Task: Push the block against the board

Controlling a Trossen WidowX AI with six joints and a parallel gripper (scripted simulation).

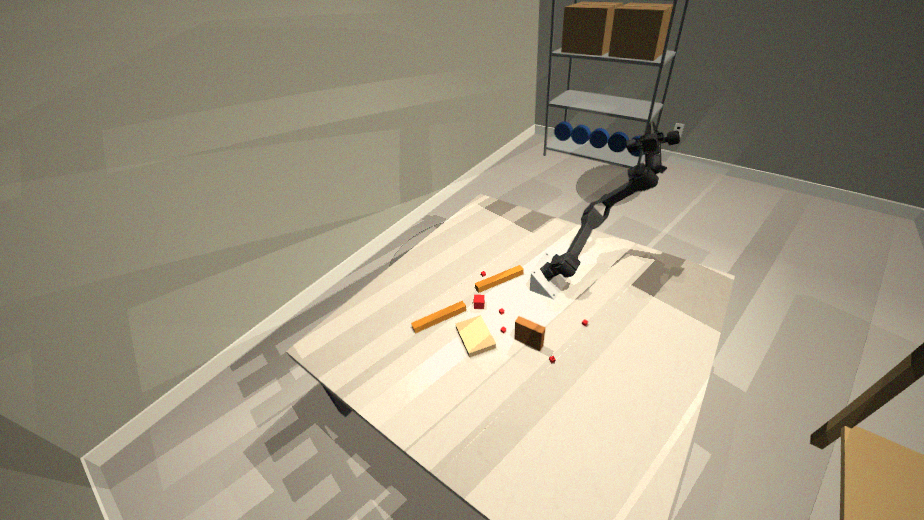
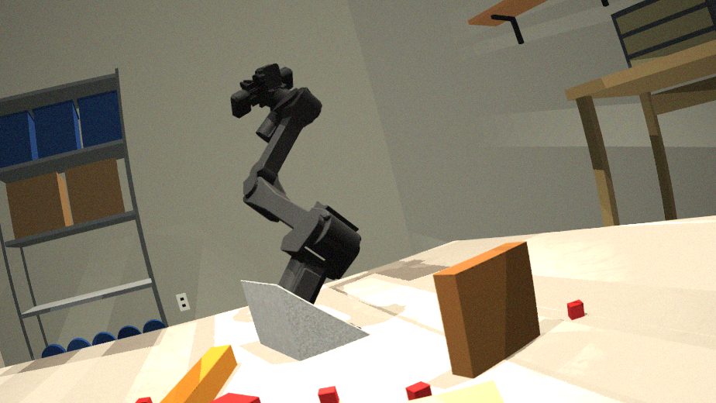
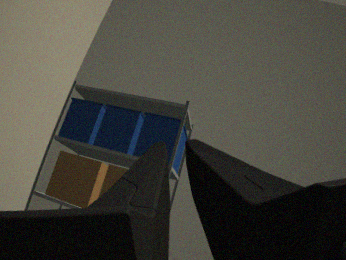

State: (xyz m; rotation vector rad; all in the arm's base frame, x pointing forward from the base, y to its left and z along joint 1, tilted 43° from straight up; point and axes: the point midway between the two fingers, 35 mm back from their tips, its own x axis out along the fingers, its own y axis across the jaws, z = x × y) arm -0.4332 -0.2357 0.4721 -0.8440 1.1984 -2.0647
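My gripper tip is now 81 cm short of the orange-brown square block, 49 cm above it and 3 cm to the left of it. From my gripper tip the other things lie so: red cube: 77 cm ahead, 52 cm below, 29 cm to the right; then tan square block: 91 cm ahead, 53 cm below, 20 cm to the right.
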